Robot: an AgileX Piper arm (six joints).
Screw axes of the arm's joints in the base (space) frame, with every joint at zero. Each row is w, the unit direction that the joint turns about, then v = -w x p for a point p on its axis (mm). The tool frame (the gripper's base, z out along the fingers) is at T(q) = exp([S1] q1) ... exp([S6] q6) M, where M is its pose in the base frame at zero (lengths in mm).
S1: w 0 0 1 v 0.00 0.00 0.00
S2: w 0 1 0 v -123.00 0.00 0.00
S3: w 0 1 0 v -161.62 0.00 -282.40
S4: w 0.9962 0 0.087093 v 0.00 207.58 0.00
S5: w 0 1 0 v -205.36 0.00 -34.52
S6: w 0.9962 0 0.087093 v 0.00 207.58 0.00
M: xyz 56.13 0.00 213.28 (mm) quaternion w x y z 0.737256 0 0.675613 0
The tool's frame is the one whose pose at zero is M.
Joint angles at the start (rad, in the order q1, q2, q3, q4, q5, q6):
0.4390, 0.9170, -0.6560, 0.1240, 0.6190, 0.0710
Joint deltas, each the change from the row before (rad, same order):
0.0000, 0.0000, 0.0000, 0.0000, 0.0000, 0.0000
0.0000, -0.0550, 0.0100, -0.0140, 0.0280, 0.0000
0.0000, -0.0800, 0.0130, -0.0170, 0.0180, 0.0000
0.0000, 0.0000, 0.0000, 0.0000, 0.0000, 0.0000
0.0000, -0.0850, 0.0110, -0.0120, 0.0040, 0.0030
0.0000, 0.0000, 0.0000, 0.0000, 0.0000, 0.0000
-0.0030, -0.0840, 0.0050, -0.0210, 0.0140, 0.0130
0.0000, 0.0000, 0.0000, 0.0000, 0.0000, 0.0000
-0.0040, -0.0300, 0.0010, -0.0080, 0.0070, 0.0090
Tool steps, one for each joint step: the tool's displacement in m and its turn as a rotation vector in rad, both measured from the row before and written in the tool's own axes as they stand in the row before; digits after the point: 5 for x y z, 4 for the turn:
0.00000, 0.00000, 0.00000, 0.0000, 0.0000, 0.0000
0.00526, -0.00062, -0.01117, 0.0029, -0.0169, -0.0144
0.00583, -0.00068, -0.01595, 0.0015, -0.0489, -0.0176
0.00000, 0.00000, 0.00000, 0.0000, 0.0000, 0.0000
0.00449, -0.00032, -0.01702, -0.0027, -0.0697, -0.0104
0.00000, 0.00000, 0.00000, 0.0000, 0.0000, 0.0000
0.00382, -0.00112, -0.01760, 0.0060, -0.0657, -0.0051
0.00000, 0.00000, 0.00000, 0.0000, 0.0000, 0.0000
0.00121, -0.00079, -0.00640, 0.0051, -0.0227, 0.0040

